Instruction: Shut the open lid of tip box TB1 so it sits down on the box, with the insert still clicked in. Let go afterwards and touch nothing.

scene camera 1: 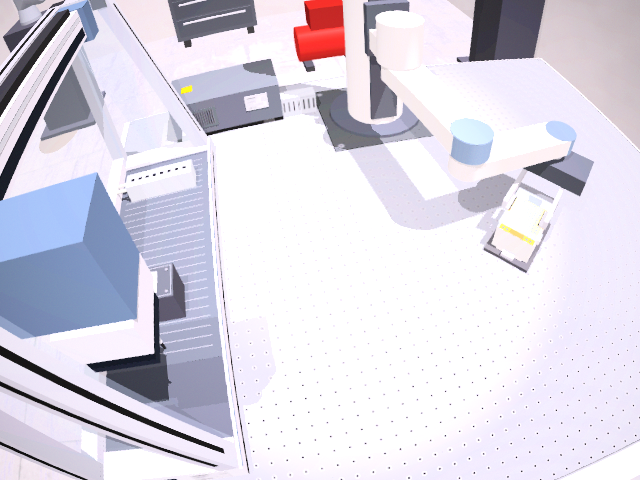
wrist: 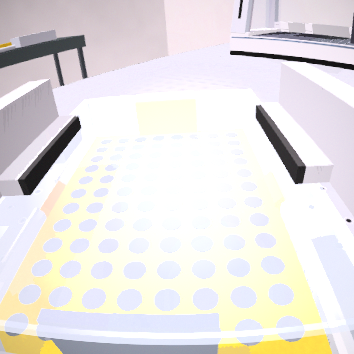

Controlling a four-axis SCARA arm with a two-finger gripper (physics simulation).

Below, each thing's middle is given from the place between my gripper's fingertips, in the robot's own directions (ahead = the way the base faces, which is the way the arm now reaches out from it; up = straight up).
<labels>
Right now my hand is 20 mm to the right of the clear lid (scene camera 1: 522, 219), 20 mm above it and 10 mm past it. The rest, counted from my hand: grey instrument box (scene camera 1: 225, 88): 650 mm behind, 540 mm to the right, 30 mm below; then dark base plate (scene camera 1: 337, 138): 530 mm behind, 140 mm to the right, 90 mm below.
</labels>
